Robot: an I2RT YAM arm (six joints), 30 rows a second.
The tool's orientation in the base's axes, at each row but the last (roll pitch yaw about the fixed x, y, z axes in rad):
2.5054, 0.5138, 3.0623
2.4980, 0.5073, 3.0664
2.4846, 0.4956, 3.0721
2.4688, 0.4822, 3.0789
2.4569, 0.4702, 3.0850
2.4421, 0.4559, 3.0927
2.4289, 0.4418, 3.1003
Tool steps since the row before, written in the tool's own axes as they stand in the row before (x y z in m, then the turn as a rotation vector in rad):
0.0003, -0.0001, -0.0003, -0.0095, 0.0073, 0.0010
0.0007, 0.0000, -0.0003, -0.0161, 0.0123, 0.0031
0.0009, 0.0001, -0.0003, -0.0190, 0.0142, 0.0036
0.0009, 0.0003, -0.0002, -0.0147, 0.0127, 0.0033
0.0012, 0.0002, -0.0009, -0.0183, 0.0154, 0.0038
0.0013, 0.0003, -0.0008, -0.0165, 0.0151, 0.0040
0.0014, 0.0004, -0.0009, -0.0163, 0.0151, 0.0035
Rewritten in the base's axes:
-0.0004, -0.0002, 0.0000, 0.0070, 0.0059, 0.0077
-0.0007, -0.0001, -0.0001, 0.0125, 0.0108, 0.0121
-0.0009, 0.0000, -0.0002, 0.0148, 0.0124, 0.0142
-0.0009, 0.0002, -0.0001, 0.0113, 0.0113, 0.0115
-0.0015, -0.0003, 0.0002, 0.0140, 0.0136, 0.0143
-0.0015, -0.0002, 0.0002, 0.0126, 0.0135, 0.0132
-0.0017, -0.0002, 0.0003, 0.0122, 0.0132, 0.0135

